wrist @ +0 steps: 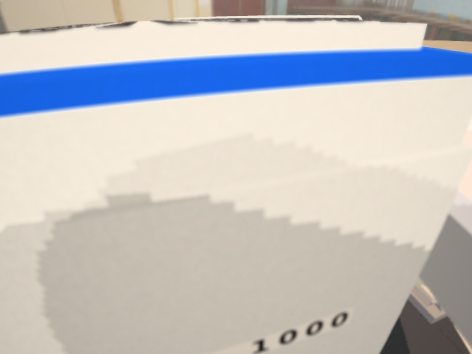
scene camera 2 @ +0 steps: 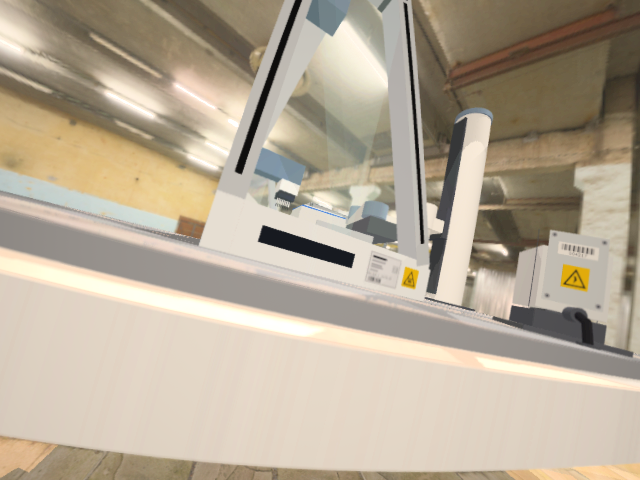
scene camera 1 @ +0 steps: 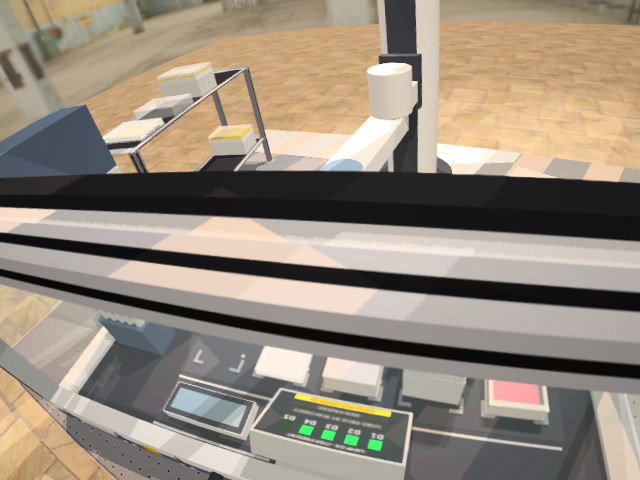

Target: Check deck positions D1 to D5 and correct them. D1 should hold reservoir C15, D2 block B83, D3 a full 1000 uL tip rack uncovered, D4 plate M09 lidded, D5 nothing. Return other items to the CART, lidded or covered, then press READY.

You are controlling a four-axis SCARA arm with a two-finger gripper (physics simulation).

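Places are measured from the arm's base along level axes (x ahead, y left, z up), in metres.
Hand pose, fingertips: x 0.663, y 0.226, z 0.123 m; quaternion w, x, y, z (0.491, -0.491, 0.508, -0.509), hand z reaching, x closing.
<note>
After its pixels a point has its place.
A tip rack marked 1000, with a blue band (wrist: 235, 72), fills the wrist view; its blue line (scene camera 2: 323, 210) shows in scene camera 2. My gripper is shut on this rack; its fingers are hidden. In scene camera 1, a pink-filled reservoir (scene camera 1: 515, 392) @(z 0.071, x 0.659, y 0.359 m) is at D1, a grey block (scene camera 1: 433, 387) @(z 0.116, x 0.715, y 0.241 m) at D2, a pale-topped box (scene camera 1: 351, 379) at D3 and a white plate (scene camera 1: 283, 365) at D4. D5 (scene camera 1: 219, 361) shows bare corner brackets. Lamps D1 to D4 glow green on the panel (scene camera 1: 330, 454); D5 is dark. Item codes are unreadable. READY does not show.
The cart (scene camera 1: 256, 111) @(z 0.213, x 0.038, y -0.524 m) holds a yellow-banded rack (scene camera 1: 188, 82) @(z 0.406, x 0.293, y -0.511 m), a clear-covered item (scene camera 1: 162, 106) @(z 0.388, x 0.413, y -0.494 m) and a flat pale plate (scene camera 1: 134, 130) @(z 0.379, x 0.526, y -0.469 m) on top, and another yellow-topped rack (scene camera 1: 232, 142) @(z 0.160, x 0.170, y -0.546 m) below. A thick frame bar (scene camera 1: 310, 268) @(z 0.517, x 0.884, y 0.210 m) hides the arm's end. A display (scene camera 1: 209, 409) stands beside the lamp panel.
</note>
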